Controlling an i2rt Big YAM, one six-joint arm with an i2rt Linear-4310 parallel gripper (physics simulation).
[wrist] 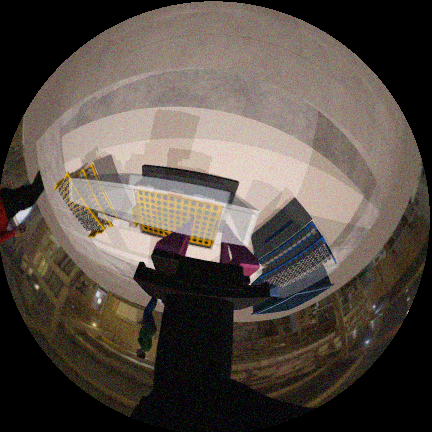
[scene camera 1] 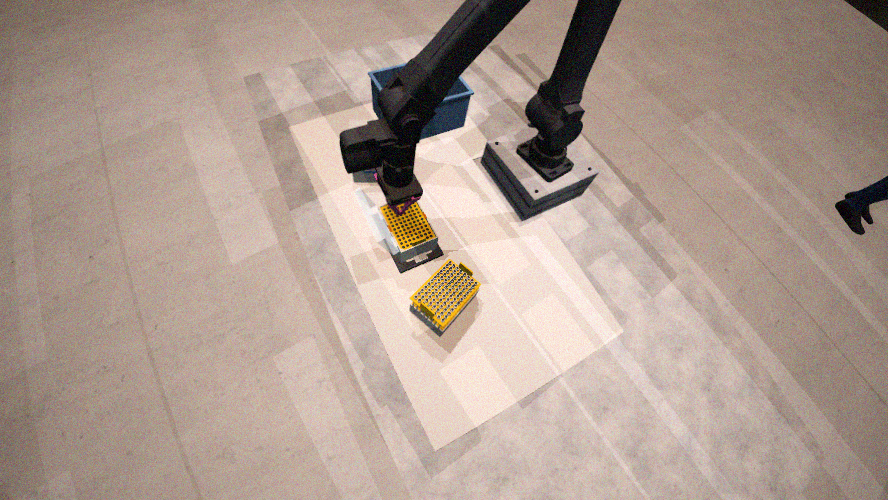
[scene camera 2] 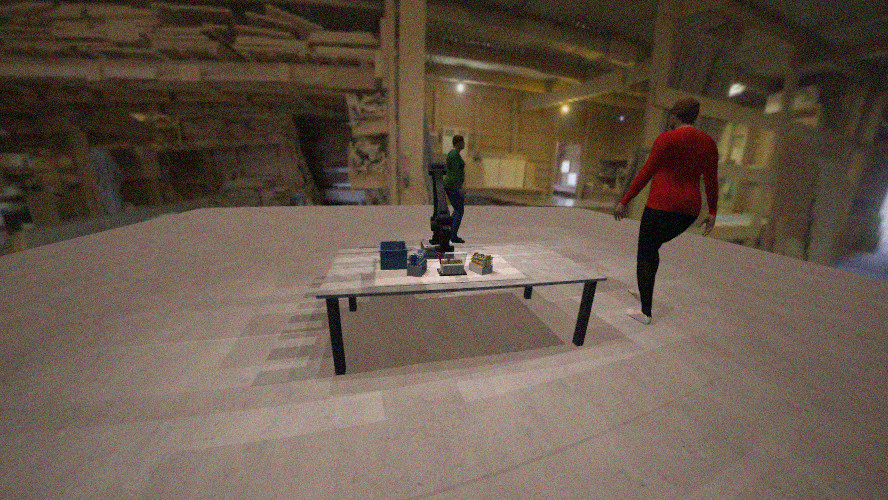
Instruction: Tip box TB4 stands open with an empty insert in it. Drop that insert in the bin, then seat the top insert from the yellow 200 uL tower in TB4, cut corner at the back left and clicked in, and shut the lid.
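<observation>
Tip box TB4 [scene camera 1: 414, 247] [scene camera 2: 451, 266] stands on a dark base plate with its clear lid [scene camera 1: 371, 217] [wrist: 109, 193] open to one side. A yellow insert [scene camera 1: 406, 224] [wrist: 177, 213] lies in the box. My gripper [scene camera 1: 402, 203] [wrist: 208, 222] is low at the insert's back edge. Its purple fingers are partly open, one on each side of that edge, and hold nothing. The yellow 200 uL tower [scene camera 1: 444, 295] [scene camera 2: 481, 263] [wrist: 78, 201] stands in front of the box. The blue bin [scene camera 1: 450, 108] [scene camera 2: 392, 255] is behind the arm.
A blue tip tower [wrist: 289, 250] [scene camera 2: 416, 263] stands close beside the gripper, between TB4 and the bin. The arm's grey base block [scene camera 1: 540, 177] is to the right. A person in red [scene camera 2: 673, 187] walks by the table [scene camera 2: 347, 273]; a person in green [scene camera 2: 454, 180] stands behind it.
</observation>
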